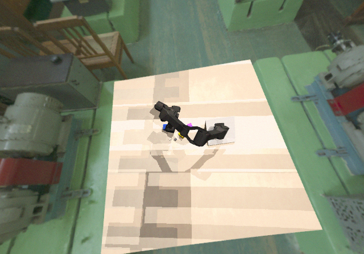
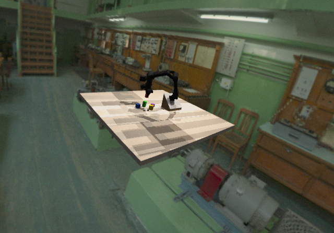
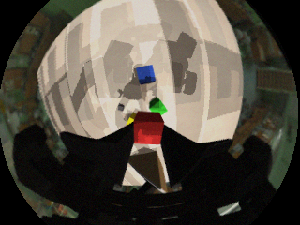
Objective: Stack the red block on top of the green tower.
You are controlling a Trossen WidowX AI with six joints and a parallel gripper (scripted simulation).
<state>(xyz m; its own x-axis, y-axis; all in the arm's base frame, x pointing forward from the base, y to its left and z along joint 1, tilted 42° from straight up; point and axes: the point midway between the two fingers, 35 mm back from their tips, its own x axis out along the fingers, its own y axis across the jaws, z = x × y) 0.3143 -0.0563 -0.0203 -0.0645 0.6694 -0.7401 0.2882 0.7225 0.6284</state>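
My gripper tip is now 4 cm past the yellow block, 5 cm to the right of it and 10 cm above it. Also, from my gripper tip: blue block: 8 cm ahead, 2 cm to the right, 11 cm below; then purple block: 11 cm behind, 1 cm to the right, 11 cm below; then red block: 1 cm above.
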